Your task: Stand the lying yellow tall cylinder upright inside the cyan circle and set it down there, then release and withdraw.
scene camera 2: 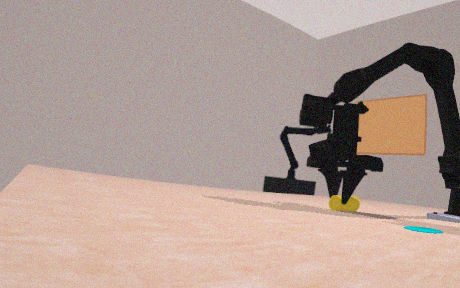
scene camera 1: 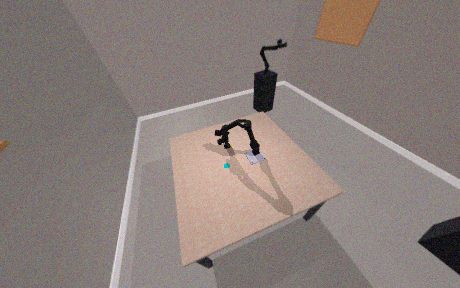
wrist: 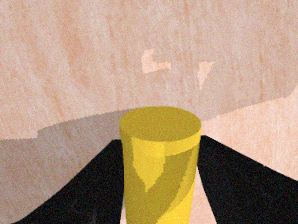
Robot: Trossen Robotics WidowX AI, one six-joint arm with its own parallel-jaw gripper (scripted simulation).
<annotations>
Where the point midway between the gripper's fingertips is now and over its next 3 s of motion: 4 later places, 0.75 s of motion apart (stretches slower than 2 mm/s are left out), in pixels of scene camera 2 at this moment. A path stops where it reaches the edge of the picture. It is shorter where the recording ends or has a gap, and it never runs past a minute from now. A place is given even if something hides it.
My gripper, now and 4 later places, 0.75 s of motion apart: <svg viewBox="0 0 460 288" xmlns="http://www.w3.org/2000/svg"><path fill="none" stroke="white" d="M338 203L339 175L345 152L360 145L385 140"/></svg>
</annotations>
